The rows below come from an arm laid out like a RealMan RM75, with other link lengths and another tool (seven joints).
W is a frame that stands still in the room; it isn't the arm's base.
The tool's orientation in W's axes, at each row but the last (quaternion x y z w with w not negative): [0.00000, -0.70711, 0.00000, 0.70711]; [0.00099, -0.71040, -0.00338, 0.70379]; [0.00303, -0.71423, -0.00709, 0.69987]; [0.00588, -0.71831, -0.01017, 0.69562]
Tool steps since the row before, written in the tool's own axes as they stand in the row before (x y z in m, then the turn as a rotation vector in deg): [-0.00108, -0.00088, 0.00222, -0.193, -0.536, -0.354]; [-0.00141, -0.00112, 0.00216, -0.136, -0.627, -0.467]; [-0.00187, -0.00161, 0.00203, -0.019, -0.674, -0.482]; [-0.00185, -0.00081, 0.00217, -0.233, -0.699, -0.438]
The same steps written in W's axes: [-0.00222, -0.00088, -0.00108, 0.354, -0.536, -0.193]; [-0.00215, -0.00110, -0.00144, 0.466, -0.628, -0.136]; [-0.00200, -0.00157, -0.00193, 0.479, -0.676, -0.019]; [-0.00211, -0.00075, -0.00194, 0.441, -0.696, -0.235]
